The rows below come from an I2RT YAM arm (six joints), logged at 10 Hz.
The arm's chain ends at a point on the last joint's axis. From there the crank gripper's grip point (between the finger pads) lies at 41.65 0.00 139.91 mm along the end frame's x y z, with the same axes.
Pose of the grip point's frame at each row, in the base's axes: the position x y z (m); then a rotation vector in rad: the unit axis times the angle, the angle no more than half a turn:
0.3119 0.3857 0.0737 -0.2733 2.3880 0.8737
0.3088 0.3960 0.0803 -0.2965 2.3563 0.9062
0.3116 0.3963 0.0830 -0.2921 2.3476 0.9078
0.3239 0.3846 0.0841 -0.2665 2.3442 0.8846
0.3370 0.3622 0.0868 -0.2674 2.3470 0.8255
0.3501 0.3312 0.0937 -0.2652 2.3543 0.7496
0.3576 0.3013 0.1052 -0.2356 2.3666 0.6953
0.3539 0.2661 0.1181 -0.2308 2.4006 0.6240
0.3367 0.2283 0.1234 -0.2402 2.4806 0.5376
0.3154 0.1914 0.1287 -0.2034 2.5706 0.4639
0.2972 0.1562 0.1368 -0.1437 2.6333 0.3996
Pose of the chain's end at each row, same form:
0.2831 0.2954 0.1847 -0.2733 2.3880 0.8737
0.2796 0.3022 0.1883 -0.2965 2.3563 0.9062
0.2813 0.3021 0.1903 -0.2921 2.3476 0.9078
0.2905 0.2920 0.1919 -0.2665 2.3442 0.8846
0.3002 0.2746 0.1976 -0.2674 2.3470 0.8255
0.3094 0.2503 0.2082 -0.2652 2.3543 0.7496
0.3141 0.2256 0.2222 -0.2356 2.3666 0.6953
0.3106 0.1980 0.2397 -0.2308 2.4006 0.6240
0.2997 0.1705 0.2522 -0.2402 2.4806 0.5376
0.2862 0.1429 0.2632 -0.2034 2.5706 0.4639
0.2731 0.1150 0.2747 -0.1437 2.6333 0.3996

